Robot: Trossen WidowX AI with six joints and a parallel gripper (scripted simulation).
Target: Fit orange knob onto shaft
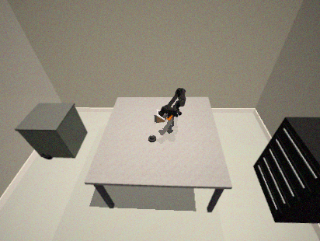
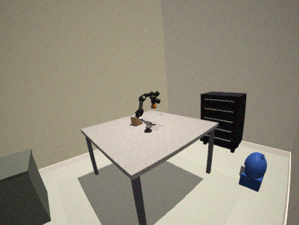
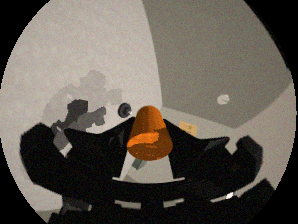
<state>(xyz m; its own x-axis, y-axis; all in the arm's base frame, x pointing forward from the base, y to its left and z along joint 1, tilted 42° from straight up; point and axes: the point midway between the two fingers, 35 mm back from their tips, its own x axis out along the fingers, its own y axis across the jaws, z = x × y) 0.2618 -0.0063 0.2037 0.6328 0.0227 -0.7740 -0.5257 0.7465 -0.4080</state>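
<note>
The orange knob lies 2 cm behind my gripper tip, 2 cm to the left of it and 2 cm above it. Also, from my gripper tip: dark round pedestal 7 cm ahead, 17 cm to the right, 21 cm below.
</note>
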